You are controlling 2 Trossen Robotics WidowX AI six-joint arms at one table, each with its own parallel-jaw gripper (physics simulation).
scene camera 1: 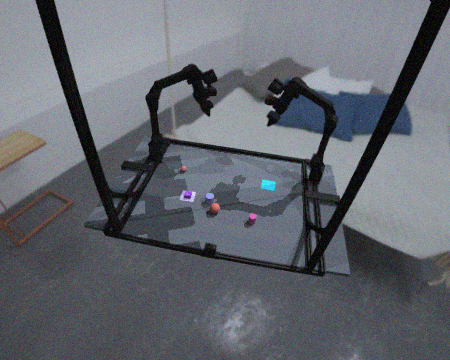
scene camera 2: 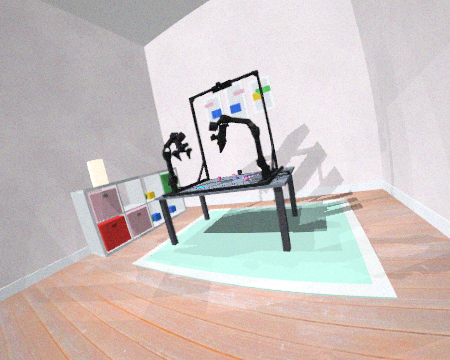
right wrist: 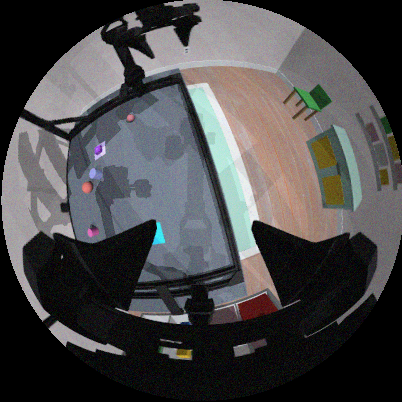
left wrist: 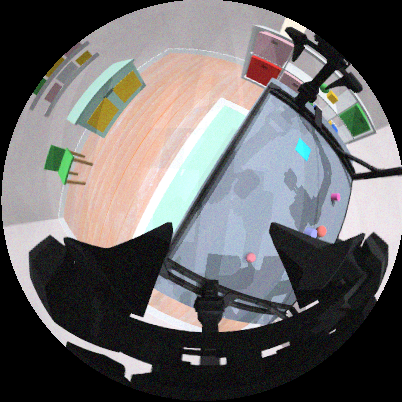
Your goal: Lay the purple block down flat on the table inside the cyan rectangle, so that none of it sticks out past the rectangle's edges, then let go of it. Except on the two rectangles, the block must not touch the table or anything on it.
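Places are measured from the left arm's base along level axes (x ahead, y left, z up), in millimetres.
Pixels of known places: left gripper, fingertip midpoint: (scene camera 1: 206, 112) (scene camera 2: 220, 152) (right wrist: 170, 50) (left wrist: 222, 227); right gripper, fingertip midpoint: (scene camera 1: 270, 122) (scene camera 2: 186, 160) (right wrist: 204, 225) (left wrist: 308, 73); left arm's base, link origin: (scene camera 1: 155, 158) (scene camera 2: 267, 176) (right wrist: 139, 89) (left wrist: 209, 288); right arm's base, link origin: (scene camera 1: 314, 178) (scene camera 2: 174, 190) (right wrist: 199, 290) (left wrist: 298, 102).
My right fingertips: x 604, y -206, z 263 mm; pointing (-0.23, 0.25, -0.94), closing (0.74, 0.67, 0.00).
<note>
Ahead of a thing's pixels: the offset from my right fingertips to its top centre. "pt": to the spot under its first point.
The small purple block {dx -498, dy -129, dz -263 mm} (scene camera 1: 188, 194) (right wrist: 98, 150) rests on the pale lilac rectangle (scene camera 1: 183, 199) (right wrist: 103, 145), left of the table's middle in scene camera 1. The block does not show in the left wrist view. The cyan rectangle {pt dx -59, dy -186, dz -281 mm} (scene camera 1: 268, 185) (scene camera 2: 201, 187) (left wrist: 303, 149) (right wrist: 159, 234) lies toward the right in scene camera 1, with nothing on it; a finger hides part of it in the right wrist view. My left gripper (scene camera 1: 212, 102) (scene camera 2: 217, 144) (left wrist: 222, 227) and my right gripper (scene camera 1: 270, 112) (scene camera 2: 184, 157) (right wrist: 204, 225) are open, empty and high above the table, away from the block.
In scene camera 1 a periwinkle cylinder {dx -403, dy -198, dz -241 mm} (scene camera 1: 210, 198) (right wrist: 96, 174) and an orange-red ball {dx -402, dy -269, dz -232 mm} (scene camera 1: 214, 208) (right wrist: 87, 187) stand right of the block. A magenta cylinder {dx -253, dy -385, dz -241 mm} (scene camera 1: 252, 218) (right wrist: 93, 231) is nearer the front. A small pink ball {dx -470, dy +68, dz -248 mm} (scene camera 1: 184, 169) (left wrist: 251, 257) lies behind the block. Black frame posts surround the table.
</note>
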